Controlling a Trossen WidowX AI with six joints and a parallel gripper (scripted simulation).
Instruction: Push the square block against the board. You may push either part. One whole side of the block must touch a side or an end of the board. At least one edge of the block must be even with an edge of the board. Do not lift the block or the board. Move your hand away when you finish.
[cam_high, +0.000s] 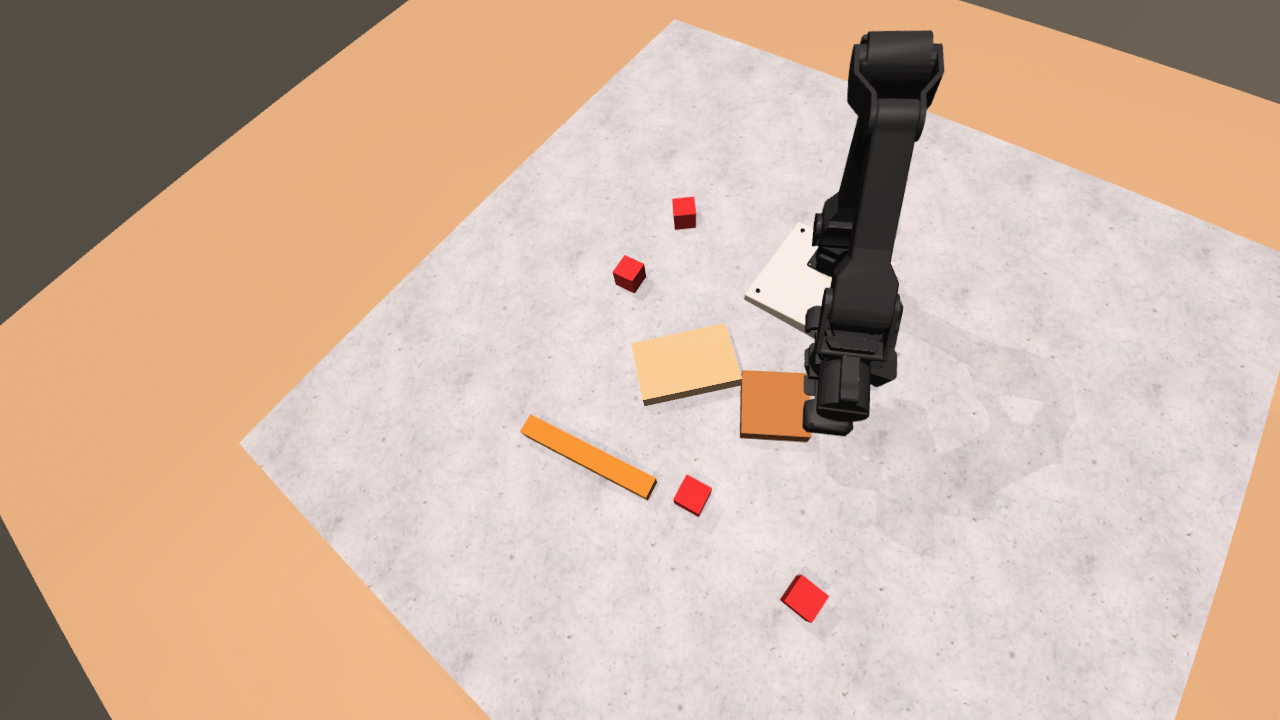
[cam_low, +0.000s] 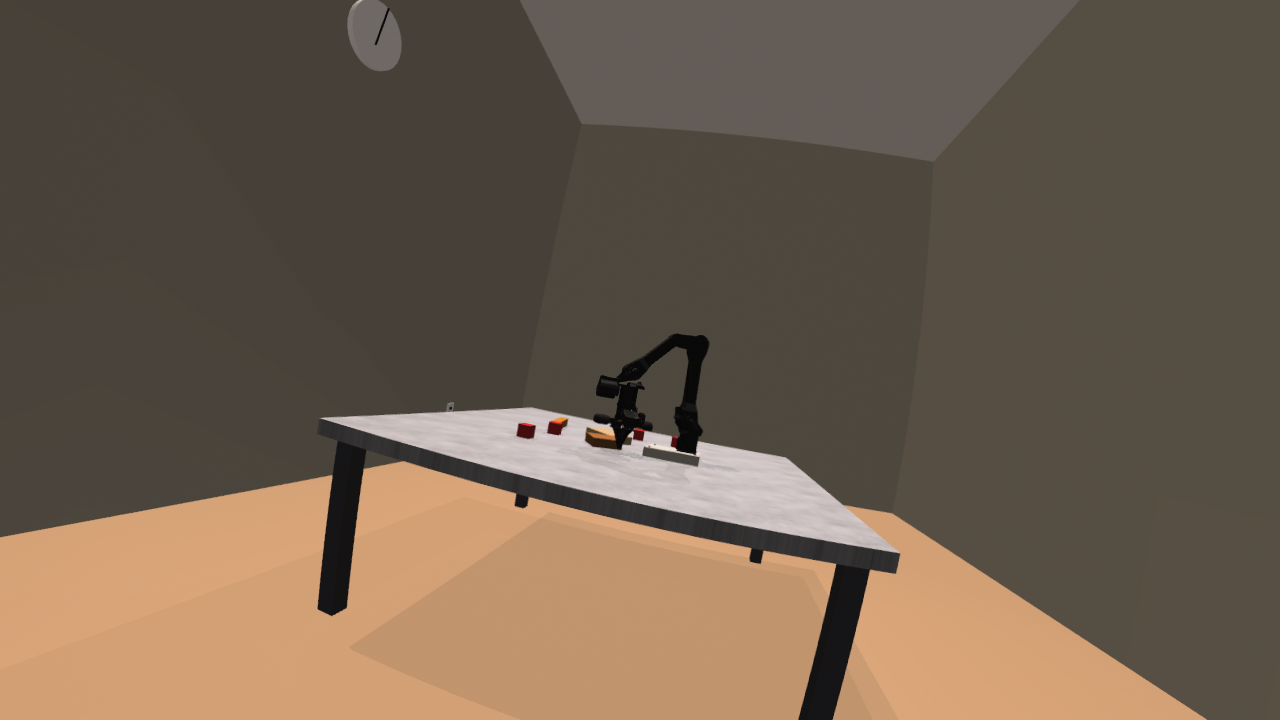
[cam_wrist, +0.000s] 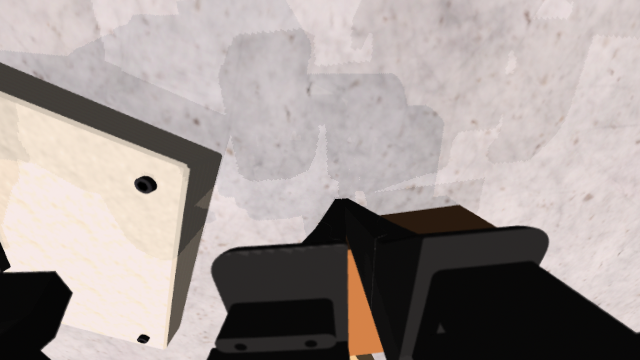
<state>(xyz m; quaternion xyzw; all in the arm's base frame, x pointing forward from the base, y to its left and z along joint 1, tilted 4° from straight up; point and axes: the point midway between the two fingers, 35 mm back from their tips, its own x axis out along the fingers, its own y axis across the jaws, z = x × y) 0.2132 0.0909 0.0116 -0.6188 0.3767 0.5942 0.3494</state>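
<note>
My gripper tip is 8 cm short of the pale tan board, 19 cm to the left of it and 1 cm below it. Also, from my gripper tip: orange square block 6 cm ahead, 4 cm to the right, 1 cm above; then orange bar 29 cm ahead, 22 cm to the right, 1 cm above.
</note>
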